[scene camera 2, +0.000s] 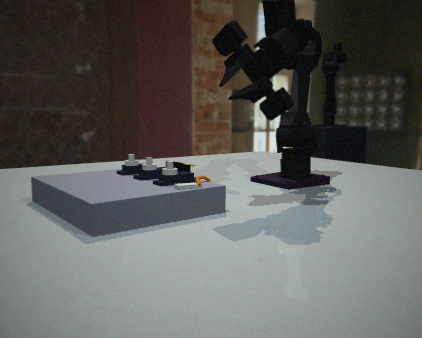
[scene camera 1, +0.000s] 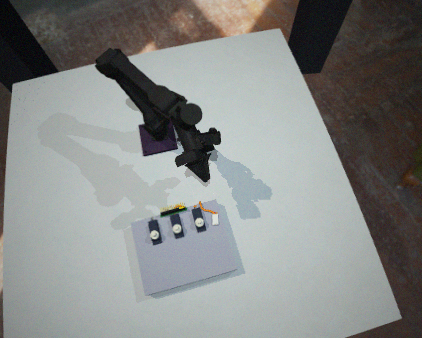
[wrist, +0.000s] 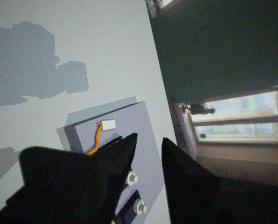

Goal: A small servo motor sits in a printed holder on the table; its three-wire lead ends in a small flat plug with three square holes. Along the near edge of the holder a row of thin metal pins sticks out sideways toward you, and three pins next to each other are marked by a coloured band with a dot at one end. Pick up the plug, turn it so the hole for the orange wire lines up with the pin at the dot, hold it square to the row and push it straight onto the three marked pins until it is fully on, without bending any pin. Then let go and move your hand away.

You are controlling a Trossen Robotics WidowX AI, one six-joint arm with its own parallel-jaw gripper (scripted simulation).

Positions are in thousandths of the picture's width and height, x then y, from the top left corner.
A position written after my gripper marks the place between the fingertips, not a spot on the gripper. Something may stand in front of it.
I see my gripper (scene camera 2: 534, 271) and a grey printed holder (scene camera 2: 233, 602).
My gripper is seen too in scene camera 1 (scene camera 1: 492, 534) and in the wrist view (wrist: 538, 623). The grey printed holder is seen too in scene camera 1 (scene camera 1: 461, 762) and in the wrist view (wrist: 484, 529).
